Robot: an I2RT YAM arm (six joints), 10 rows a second.
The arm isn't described. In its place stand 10 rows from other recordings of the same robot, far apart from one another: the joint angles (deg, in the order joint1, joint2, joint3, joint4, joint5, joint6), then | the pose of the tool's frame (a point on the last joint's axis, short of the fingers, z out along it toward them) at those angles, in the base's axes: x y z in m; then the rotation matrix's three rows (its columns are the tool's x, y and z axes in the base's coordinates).
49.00, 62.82, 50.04, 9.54, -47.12, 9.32 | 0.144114, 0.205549, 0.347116; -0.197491, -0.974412, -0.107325; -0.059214, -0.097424, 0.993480; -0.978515, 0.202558, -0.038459
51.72, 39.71, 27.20, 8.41, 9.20, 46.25 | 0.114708, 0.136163, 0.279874; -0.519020, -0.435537, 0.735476; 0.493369, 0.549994, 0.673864; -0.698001, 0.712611, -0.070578
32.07, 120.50, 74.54, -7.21, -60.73, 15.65 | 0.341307, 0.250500, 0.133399; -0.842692, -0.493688, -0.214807; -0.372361, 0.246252, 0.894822; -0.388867, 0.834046, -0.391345
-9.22, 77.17, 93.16, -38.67, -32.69, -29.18 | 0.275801, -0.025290, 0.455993; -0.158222, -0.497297, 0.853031; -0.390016, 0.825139, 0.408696; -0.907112, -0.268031, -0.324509
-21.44, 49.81, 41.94, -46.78, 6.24, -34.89 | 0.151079, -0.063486, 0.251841; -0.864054, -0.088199, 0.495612; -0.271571, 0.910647, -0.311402; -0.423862, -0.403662, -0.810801
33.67, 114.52, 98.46, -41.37, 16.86, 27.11 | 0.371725, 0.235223, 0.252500; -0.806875, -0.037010, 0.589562; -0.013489, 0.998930, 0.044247; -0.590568, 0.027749, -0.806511
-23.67, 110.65, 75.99, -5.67, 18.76, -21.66 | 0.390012, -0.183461, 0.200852; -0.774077, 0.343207, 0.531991; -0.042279, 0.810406, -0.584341; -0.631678, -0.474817, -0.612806
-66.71, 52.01, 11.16, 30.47, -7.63, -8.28 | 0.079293, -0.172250, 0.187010; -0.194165, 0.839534, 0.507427; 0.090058, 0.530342, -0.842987; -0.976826, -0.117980, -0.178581
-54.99, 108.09, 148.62, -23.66, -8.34, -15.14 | 0.207166, -0.286754, 0.600963; -0.030142, 0.748876, 0.662025; -0.407391, 0.595612, -0.692299; -0.912756, -0.290571, 0.287132
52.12, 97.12, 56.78, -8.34, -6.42, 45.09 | 0.212081, 0.279111, 0.180460; -0.913157, -0.259162, 0.314610; -0.027651, 0.809453, 0.586533; -0.406669, 0.526898, -0.746324
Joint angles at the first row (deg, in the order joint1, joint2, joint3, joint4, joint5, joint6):
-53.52 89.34 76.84 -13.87 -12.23 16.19
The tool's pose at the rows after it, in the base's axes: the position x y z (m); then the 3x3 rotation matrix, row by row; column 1 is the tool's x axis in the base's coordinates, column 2 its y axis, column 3 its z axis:
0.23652, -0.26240, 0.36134; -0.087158, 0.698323, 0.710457; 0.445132, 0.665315, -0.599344; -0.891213, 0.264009, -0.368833
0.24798, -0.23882, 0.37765; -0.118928, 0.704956, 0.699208; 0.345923, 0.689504, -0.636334; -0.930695, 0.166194, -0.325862
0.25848, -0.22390, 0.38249; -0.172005, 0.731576, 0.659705; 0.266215, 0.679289, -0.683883; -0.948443, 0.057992, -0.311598
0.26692, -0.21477, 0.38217; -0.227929, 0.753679, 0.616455; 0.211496, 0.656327, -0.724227; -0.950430, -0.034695, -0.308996
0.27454, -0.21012, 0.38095; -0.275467, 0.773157, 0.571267; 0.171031, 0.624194, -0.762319; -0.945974, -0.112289, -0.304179
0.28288, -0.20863, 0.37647; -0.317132, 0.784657, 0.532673; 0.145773, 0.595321, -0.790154; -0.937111, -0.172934, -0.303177
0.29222, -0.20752, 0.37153; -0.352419, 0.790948, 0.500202; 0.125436, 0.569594, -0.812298; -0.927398, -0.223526, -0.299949
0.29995, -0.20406, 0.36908; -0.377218, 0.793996, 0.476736; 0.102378, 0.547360, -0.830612; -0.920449, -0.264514, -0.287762
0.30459, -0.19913, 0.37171; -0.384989, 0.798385, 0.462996; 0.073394, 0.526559, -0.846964; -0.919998, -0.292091, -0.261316
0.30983, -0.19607, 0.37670; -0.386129, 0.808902, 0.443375; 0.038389, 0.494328, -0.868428; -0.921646, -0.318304, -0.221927
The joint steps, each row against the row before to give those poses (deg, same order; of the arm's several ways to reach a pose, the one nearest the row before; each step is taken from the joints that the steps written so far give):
4.75 -3.50 0.98 0.02 4.22 -2.89
4.67 -2.09 0.70 0.05 6.32 -3.76
3.76 -0.46 0.37 -0.05 7.10 -4.26
2.69 0.24 0.16 -0.04 5.94 -3.63
1.90 0.78 0.41 0.24 5.21 -2.97
1.38 1.31 0.26 0.66 4.02 -2.28
1.31 1.56 0.38 0.89 3.50 -1.88
1.40 0.98 0.19 1.09 3.10 -1.68
1.27 0.22 0.22 1.36 2.58 -1.55
1.07 0.54 0.72 2.06 2.93 -1.95

